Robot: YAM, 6 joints.
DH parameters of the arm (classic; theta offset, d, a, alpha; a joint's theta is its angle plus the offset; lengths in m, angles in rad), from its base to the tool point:
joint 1: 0 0.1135 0.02 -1.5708
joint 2: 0 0 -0.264 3.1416
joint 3: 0.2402 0 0.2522 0
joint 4: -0.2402 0 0.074 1.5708
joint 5: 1.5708 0 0 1.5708
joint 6: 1.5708 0.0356 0 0
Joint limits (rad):
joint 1: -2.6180..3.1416
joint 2: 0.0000..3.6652
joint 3: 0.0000..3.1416
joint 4: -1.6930..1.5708
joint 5: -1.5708..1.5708
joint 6: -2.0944..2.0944
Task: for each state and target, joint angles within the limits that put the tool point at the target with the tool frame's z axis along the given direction. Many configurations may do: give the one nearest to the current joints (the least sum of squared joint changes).
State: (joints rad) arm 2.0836 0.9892 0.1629 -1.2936 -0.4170 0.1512
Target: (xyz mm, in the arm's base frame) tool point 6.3 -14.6 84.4 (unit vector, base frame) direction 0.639 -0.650 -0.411
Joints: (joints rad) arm 2.6626 1.6163 0.0186 -1.1011 -0.2863 0.1512
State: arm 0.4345 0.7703 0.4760 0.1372 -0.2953 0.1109
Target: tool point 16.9 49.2 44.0 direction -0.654 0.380 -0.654
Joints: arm 0.7260 1.5002 0.0018 -0.4198 -0.8015 0.1109
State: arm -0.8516 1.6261 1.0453 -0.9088 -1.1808 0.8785
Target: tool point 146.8 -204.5 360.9 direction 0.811 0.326 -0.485
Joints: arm -1.0713 1.4572 1.5180 -1.4238 -1.0520 0.8785
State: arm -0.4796 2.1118 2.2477 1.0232 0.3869 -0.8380
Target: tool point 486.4 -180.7 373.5 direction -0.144 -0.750 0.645
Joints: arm -0.3036 2.6927 2.6485 1.4812 0.8618 -0.8380
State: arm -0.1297 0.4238 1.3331 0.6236 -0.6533 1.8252
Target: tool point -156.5 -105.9 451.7 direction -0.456 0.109 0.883
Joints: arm 0.6641 0.0021 0.9716 0.9206 -0.3758 1.8252
